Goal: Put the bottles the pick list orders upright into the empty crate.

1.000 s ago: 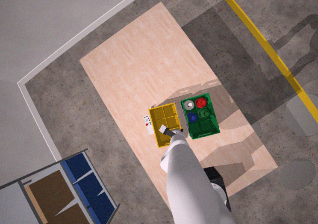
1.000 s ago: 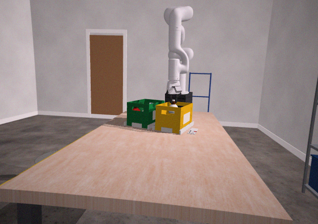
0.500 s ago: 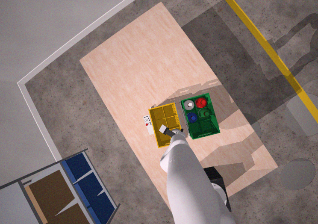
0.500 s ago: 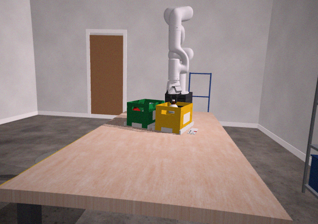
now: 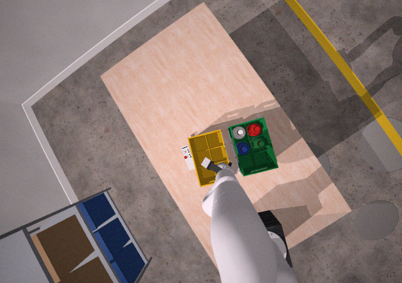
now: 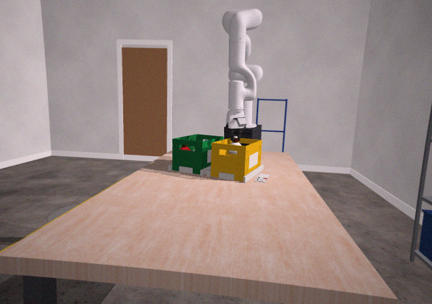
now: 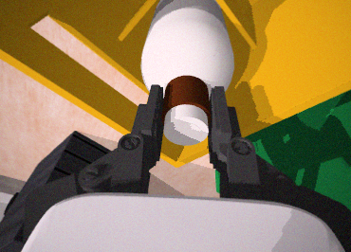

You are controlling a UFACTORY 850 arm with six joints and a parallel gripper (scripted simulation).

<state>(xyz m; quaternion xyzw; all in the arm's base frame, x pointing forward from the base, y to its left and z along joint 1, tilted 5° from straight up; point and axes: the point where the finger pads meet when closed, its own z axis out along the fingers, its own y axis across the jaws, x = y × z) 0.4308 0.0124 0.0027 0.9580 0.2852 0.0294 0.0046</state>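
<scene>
The yellow crate lies 10 cm below my hand, 10 cm ahead of it and 3 cm to the left of it. Round my hand: blue-label bottle (15 cm to the right, 10 cm below, 6 cm ahead); then green bottle (25 cm to the right, 10 cm below, 4 cm ahead); then green crate (20 cm to the right, 10 cm below, 5 cm ahead).
</scene>
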